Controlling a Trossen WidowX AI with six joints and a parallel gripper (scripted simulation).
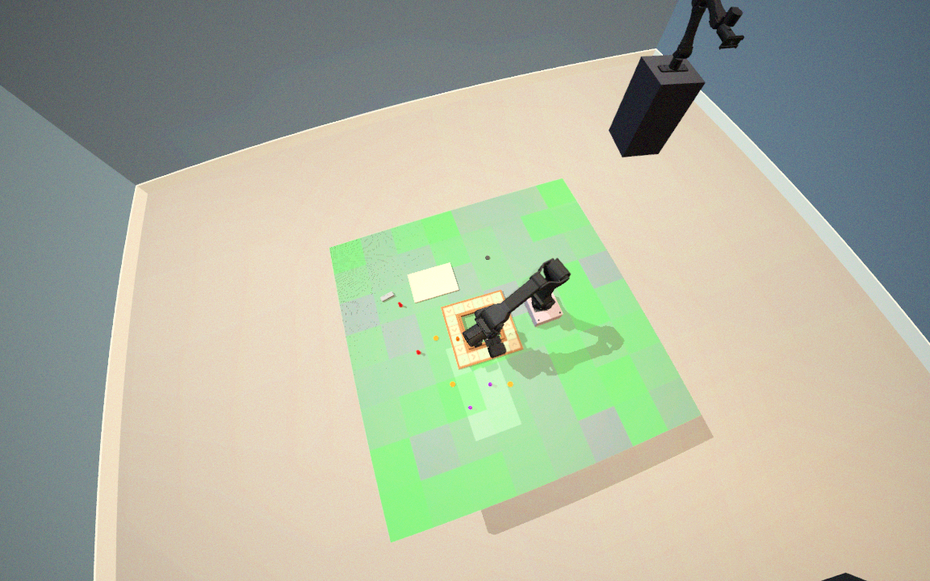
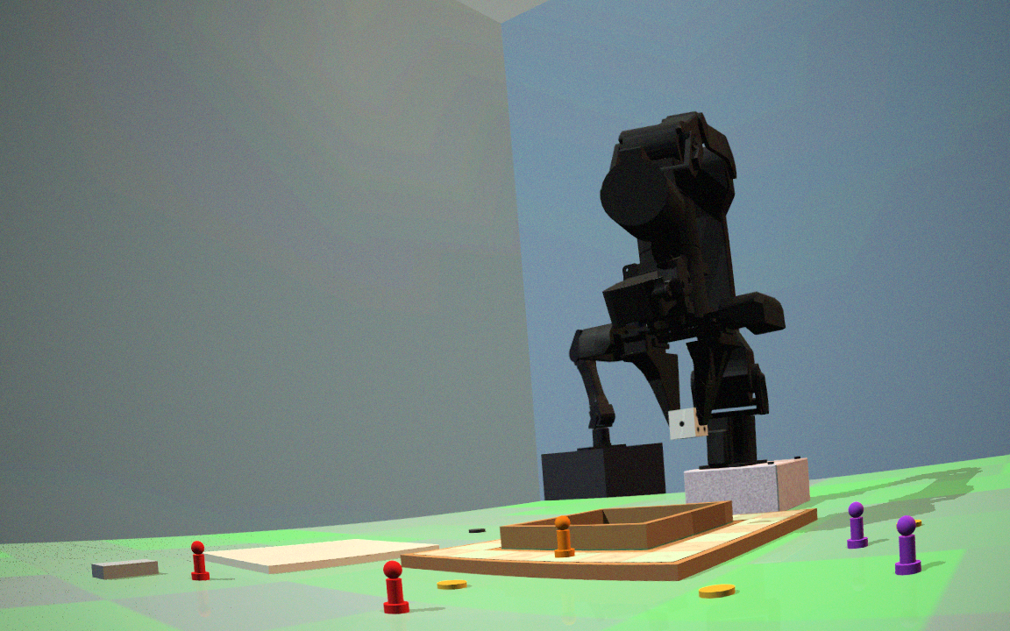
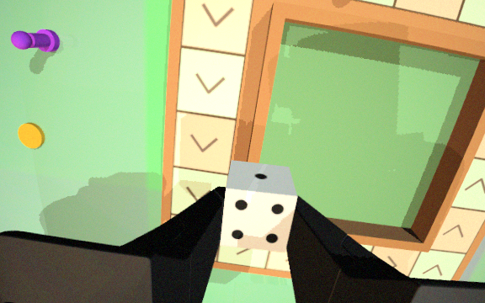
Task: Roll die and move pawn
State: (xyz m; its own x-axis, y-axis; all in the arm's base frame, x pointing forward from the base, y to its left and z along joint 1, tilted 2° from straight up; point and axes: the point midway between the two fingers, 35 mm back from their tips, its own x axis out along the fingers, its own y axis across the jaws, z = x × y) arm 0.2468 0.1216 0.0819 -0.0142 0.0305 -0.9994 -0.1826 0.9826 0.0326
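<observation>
The orange pawn is 13 cm ahead of my gripper tip, 8 cm below it and 3 cm to the right of it. Round my gripper tip: white sheet 32 cm to the right, 21 cm ahead, 10 cm below; then grey block 42 cm ahead, 28 cm to the right, 10 cm below.
</observation>
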